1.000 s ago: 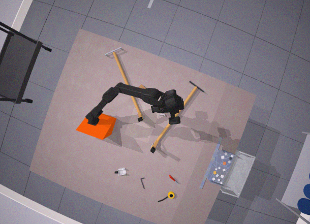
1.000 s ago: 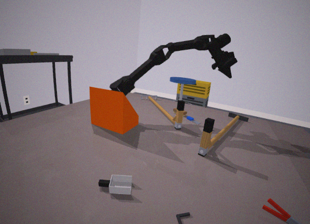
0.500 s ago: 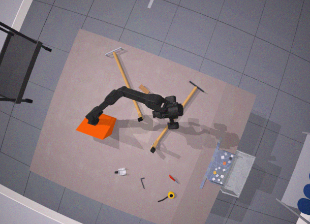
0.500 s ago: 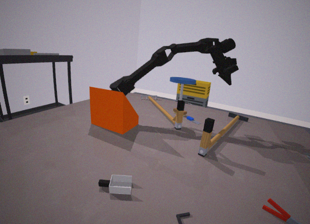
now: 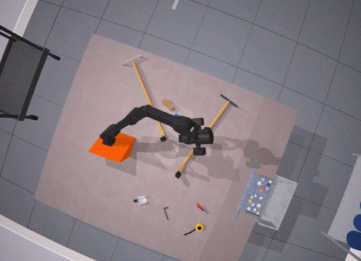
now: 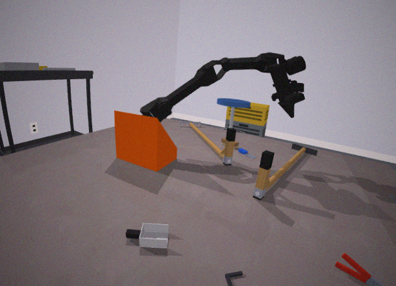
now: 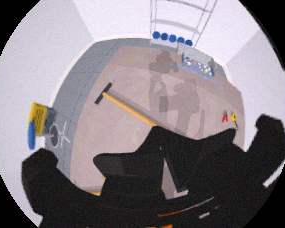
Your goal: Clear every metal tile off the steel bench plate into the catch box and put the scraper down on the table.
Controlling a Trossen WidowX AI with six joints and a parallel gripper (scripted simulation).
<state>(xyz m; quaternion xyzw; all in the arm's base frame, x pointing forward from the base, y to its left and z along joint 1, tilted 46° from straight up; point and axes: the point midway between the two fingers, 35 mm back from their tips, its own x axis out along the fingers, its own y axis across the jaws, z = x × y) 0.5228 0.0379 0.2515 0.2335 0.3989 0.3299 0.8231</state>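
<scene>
Now: gripper tip 20 mm short of the long scraper, 10 mm to the left of it and 150 mm above it. Also, from my gripper tip: wooden block (270 mm behind, 120 mm to the left, 200 mm below); then blue tool (160 mm behind, 60 mm to the left, 210 mm below); then wooden scraper (400 mm behind, 120 mm to the left, 150 mm below).
</scene>
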